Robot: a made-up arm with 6 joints.
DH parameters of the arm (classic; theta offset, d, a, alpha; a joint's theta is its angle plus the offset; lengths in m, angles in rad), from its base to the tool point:
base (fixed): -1.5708 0 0.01 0
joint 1: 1.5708 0.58 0 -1.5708
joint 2: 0.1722 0 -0.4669 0
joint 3: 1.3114 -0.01 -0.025 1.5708
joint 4: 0 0.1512 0.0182 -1.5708
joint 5: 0 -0.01 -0.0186 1.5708
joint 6: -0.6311 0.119 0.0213 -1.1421
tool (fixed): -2.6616 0.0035 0 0
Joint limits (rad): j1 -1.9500..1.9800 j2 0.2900..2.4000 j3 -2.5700..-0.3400 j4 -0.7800..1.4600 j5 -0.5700..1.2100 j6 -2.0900..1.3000
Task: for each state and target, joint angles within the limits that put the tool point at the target. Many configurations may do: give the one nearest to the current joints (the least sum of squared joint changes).
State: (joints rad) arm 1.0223 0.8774 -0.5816 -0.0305 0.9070 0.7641
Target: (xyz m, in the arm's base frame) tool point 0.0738 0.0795 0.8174
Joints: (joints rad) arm 1.0284 1.4371 -0.5002 -0.0299 0.7730 0.7697
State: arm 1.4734 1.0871 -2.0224 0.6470 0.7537 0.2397
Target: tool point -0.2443 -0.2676 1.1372
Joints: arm 0.9726 0.5650 -2.2918 0.8417 0.7536 0.2783
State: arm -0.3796 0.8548 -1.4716 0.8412 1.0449 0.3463
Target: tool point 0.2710 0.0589 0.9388
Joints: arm -0.0278 1.5596 -1.2855 0.8736 1.0410 0.3475
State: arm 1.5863 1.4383 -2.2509 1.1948 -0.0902 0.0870
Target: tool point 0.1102 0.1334 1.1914
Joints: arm 1.1346 1.3052 -1.7508 1.2298 -0.3637 0.0132
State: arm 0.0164 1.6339 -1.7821 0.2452 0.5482 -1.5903
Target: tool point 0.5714 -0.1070 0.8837
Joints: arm -0.1188 2.1221 -1.9485 0.2209 0.4370 -1.6125
